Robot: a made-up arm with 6 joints. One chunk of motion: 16 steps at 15 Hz.
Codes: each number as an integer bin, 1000 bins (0 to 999) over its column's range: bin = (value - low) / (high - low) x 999, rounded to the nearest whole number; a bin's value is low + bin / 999 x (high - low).
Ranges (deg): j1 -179.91..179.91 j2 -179.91..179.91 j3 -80..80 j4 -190.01..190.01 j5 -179.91..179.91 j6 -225.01..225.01
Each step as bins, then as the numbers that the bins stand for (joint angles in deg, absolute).
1 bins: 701 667 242 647 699 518
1 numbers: 72.58 60.33 -41.24 56.11 71.86 8.33
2 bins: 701 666 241 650 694 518
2 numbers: 72.58 59.97 -41.40 57.25 70.06 8.33
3 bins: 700 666 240 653 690 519
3 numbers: 72.22 59.97 -41.56 58.39 68.61 8.78
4 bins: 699 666 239 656 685 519
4 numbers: 71.86 59.97 -41.72 59.53 66.81 8.78
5 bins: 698 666 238 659 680 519
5 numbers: 71.50 59.97 -41.88 60.67 65.01 8.78
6 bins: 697 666 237 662 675 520
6 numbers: 71.14 59.97 -42.04 61.82 63.21 9.23
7 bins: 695 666 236 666 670 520
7 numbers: 70.42 59.97 -42.20 63.34 61.41 9.23
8 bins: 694 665 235 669 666 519
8 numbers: 70.06 59.61 -42.36 64.48 59.97 8.78
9 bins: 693 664 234 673 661 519
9 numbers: 69.69 59.25 -42.52 66.00 58.17 8.78
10 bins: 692 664 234 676 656 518
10 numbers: 69.33 59.25 -42.52 67.14 56.37 8.33
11 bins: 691 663 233 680 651 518
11 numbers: 68.97 58.89 -42.68 68.66 54.57 8.33
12 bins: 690 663 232 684 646 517
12 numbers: 68.61 58.89 -42.84 70.18 52.77 7.88
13 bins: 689 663 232 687 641 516
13 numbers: 68.25 58.89 -42.84 71.33 50.97 7.43
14 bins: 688 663 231 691 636 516
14 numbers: 67.89 58.89 -43.00 72.85 49.16 7.43
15 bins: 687 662 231 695 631 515
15 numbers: 67.53 58.53 -43.00 74.37 47.36 6.98
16 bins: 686 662 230 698 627 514
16 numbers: 67.17 58.53 -43.16 75.51 45.92 6.53
